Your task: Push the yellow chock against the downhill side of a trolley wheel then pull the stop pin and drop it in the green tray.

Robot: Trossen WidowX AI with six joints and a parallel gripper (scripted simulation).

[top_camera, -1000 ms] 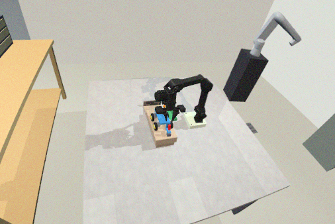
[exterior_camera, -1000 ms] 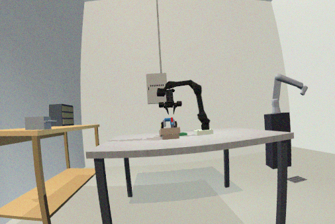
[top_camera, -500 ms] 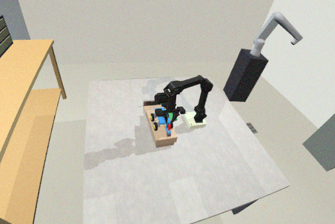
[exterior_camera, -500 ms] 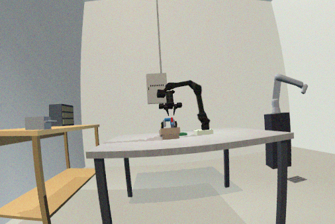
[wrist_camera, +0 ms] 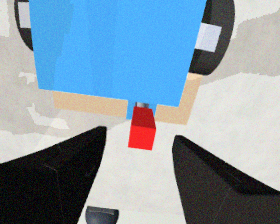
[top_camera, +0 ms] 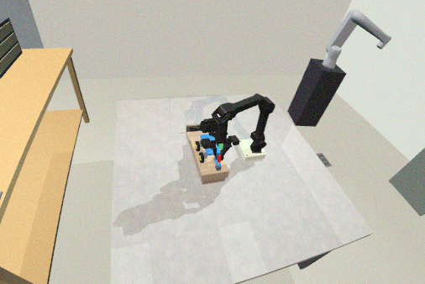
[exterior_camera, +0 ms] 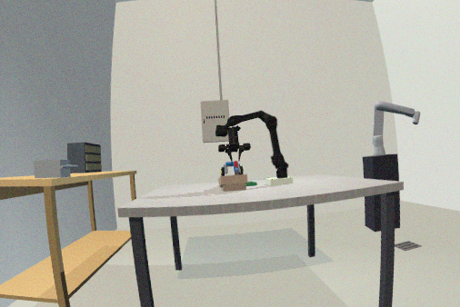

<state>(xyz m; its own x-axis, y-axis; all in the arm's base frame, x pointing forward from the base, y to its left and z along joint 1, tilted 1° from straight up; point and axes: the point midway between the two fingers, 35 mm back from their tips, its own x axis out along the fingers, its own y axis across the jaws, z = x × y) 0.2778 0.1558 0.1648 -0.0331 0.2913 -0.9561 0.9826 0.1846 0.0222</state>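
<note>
My gripper tip is 40 mm above the red-headed stop pin and 10 mm to the right of it. Also, from my gripper tip: blue trolley: 90 mm to the right, 50 mm below, 40 mm ahead; then yellow chock: 200 mm to the right, 80 mm below; then green tray: 240 mm to the right, 170 mm below, 60 mm behind.
</note>
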